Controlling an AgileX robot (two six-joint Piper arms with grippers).
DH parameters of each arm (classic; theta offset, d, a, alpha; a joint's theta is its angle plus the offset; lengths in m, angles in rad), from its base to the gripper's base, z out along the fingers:
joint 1: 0 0.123 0 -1.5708
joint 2: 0.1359 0 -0.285 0
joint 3: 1.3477 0 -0.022 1.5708
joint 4: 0 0.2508 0 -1.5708
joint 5: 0 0 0.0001 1.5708
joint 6: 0 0.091 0 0
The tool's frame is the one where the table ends.
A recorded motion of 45 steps. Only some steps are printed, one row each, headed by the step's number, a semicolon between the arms.
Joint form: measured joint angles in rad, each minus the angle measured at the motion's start. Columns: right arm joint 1, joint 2, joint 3, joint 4, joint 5, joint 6; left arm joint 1, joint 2, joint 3, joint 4, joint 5, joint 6.
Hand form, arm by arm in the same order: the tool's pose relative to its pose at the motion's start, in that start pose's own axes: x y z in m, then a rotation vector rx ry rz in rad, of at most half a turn. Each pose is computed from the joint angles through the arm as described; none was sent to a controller.
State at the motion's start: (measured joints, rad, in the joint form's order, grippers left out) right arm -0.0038 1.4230 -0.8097 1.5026 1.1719 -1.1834; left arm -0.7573 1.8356 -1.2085 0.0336 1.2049 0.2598
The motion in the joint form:
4: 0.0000 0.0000 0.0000 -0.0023 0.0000 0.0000; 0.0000 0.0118 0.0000 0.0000 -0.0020 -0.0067
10: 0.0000 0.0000 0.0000 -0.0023 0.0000 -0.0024; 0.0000 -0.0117 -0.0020 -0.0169 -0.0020 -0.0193
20: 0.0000 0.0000 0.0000 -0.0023 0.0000 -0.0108; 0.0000 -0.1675 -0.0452 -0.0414 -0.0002 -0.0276
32: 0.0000 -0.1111 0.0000 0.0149 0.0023 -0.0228; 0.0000 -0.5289 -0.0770 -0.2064 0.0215 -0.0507
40: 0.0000 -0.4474 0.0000 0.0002 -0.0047 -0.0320; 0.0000 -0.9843 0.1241 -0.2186 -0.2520 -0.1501
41: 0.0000 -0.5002 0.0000 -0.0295 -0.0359 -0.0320; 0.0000 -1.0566 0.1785 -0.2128 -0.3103 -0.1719
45: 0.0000 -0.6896 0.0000 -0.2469 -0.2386 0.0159; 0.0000 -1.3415 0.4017 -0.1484 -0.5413 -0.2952
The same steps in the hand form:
4: 0.0002 -0.0001 0.0000 0.0008 0.0020 -0.0009; -0.0015 0.0003 0.0036 0.0026 0.0094 -0.0063
10: 0.0002 -0.0001 0.0000 0.0008 0.0020 -0.0033; 0.0005 -0.0015 -0.0041 0.0113 -0.0191 -0.0257
20: 0.0002 -0.0001 0.0000 0.0008 0.0020 -0.0117; 0.0177 -0.0066 -0.0615 -0.0154 -0.2156 -0.0448
32: -0.0036 0.0311 -0.0125 -0.0167 -0.0544 -0.1193; 0.0955 -0.0396 -0.1613 0.0608 -0.6151 -0.0790
40: 0.0112 0.1201 -0.0514 -0.0307 -0.1755 -0.4428; 0.2000 -0.0667 -0.1890 0.0083 -1.1327 -0.1739
41: 0.0159 0.1298 -0.0574 0.0077 -0.1915 -0.4995; 0.2138 -0.0697 -0.1843 0.0016 -1.2070 -0.1953
45: 0.0325 0.1519 -0.0819 0.2814 -0.2591 -0.6947; 0.2616 -0.0775 -0.1549 -0.0259 -1.4932 -0.2923

